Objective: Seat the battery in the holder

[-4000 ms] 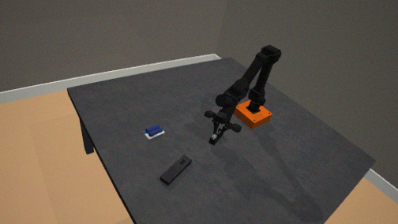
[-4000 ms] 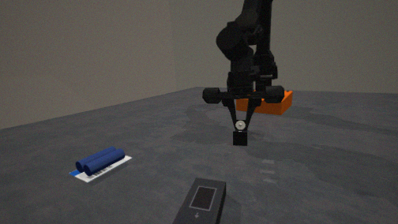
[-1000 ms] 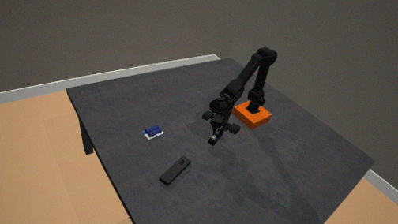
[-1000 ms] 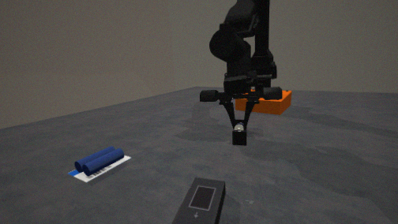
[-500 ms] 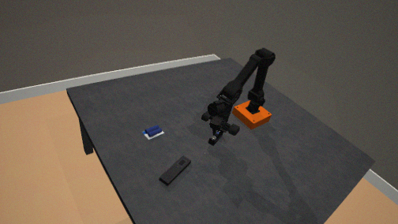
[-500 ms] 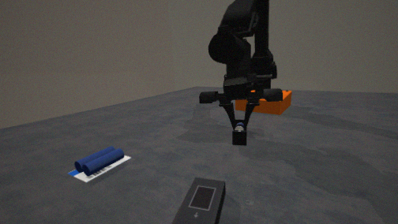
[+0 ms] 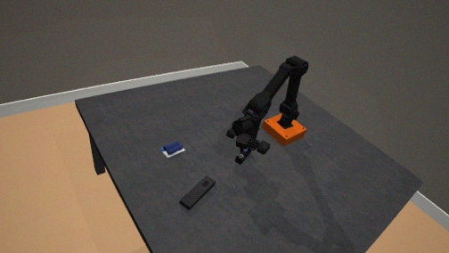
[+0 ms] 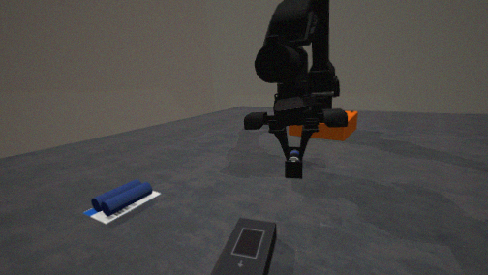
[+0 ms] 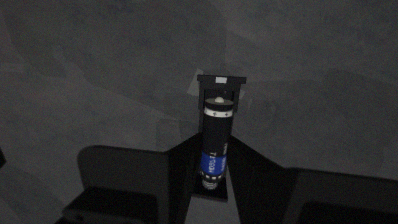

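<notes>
Right now my gripper tip is 1 cm below the battery. Also, from my gripper tip: white card (27 cm ahead, 16 cm to the right); flat black box (28 cm ahead, 9 cm to the left).
</notes>
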